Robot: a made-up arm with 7 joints. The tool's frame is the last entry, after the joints.
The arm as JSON. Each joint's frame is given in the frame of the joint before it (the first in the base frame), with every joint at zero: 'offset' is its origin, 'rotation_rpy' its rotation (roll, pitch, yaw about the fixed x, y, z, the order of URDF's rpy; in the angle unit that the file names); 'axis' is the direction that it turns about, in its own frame. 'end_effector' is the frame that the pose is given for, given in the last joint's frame.
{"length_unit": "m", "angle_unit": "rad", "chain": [
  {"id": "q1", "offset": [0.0, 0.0, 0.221], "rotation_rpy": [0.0, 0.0, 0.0], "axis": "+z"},
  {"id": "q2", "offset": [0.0, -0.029, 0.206], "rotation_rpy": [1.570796, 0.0, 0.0], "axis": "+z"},
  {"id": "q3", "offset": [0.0, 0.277, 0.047], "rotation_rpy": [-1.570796, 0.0, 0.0], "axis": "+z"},
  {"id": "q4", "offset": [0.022, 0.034, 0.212], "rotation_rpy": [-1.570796, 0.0, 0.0], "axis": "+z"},
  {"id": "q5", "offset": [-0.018, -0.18, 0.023], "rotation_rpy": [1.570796, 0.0, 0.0], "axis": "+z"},
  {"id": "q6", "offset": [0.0, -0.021, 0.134], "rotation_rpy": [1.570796, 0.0, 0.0], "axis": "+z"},
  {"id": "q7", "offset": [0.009, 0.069, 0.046], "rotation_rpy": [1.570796, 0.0, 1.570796], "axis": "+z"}
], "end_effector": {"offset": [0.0, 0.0, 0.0], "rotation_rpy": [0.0, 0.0, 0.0]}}
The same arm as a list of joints. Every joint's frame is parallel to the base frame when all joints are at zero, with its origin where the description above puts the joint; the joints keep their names.
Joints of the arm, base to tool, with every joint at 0 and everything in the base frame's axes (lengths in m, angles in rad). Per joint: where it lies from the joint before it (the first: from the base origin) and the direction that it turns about. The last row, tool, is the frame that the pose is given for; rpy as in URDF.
q1: axis 0 0 1 xyz 0 0 0.221
q2: axis 0 -1 0 xyz 0 -0.029 0.206
q3: axis 0 0 1 xyz 0 -0.047 0.277
q4: axis 0 1 0 xyz 0.022 0.034 0.212
q5: axis 0 0 1 xyz -0.018 0.023 0.18
q6: axis 0 -1 0 xyz 0 -0.021 0.134
q7: axis 1 0 0 xyz 0.009 -0.046 0.069
tool: xyz 0 0 0 rpy 3.1416 -1.5708 0

